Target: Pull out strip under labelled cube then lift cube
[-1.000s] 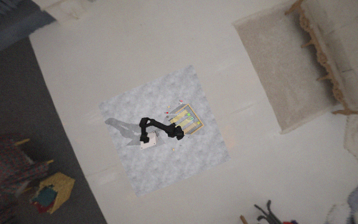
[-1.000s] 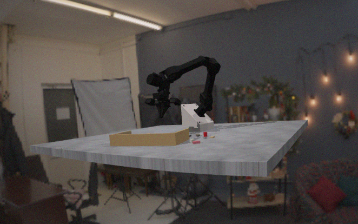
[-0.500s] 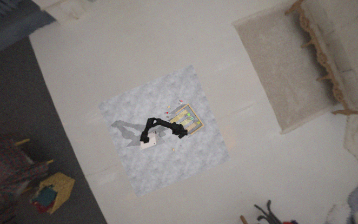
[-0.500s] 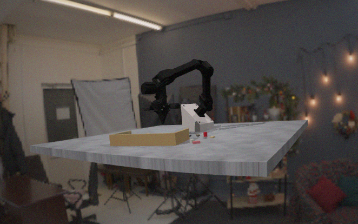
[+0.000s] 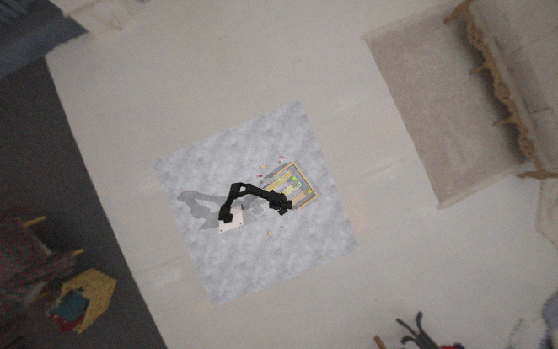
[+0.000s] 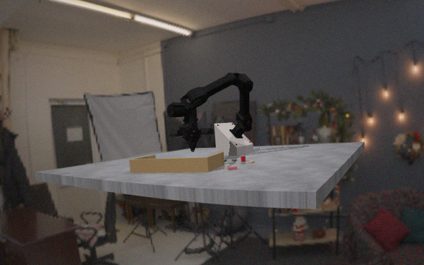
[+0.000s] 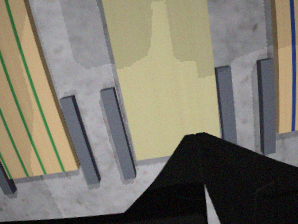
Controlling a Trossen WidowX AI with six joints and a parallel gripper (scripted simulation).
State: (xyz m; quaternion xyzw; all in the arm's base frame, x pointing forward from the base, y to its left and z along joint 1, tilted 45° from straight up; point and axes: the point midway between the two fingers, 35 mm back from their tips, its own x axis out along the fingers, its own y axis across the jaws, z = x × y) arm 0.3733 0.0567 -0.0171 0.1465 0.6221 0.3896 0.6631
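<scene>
Right now my gripper tip is 9 cm short of the pale yellow strip, 5 cm above it and 4 cm to the right of it. Also, from my gripper tip: labelled cube 20 cm ahead, 7 cm to the left, 3 cm below.
</scene>
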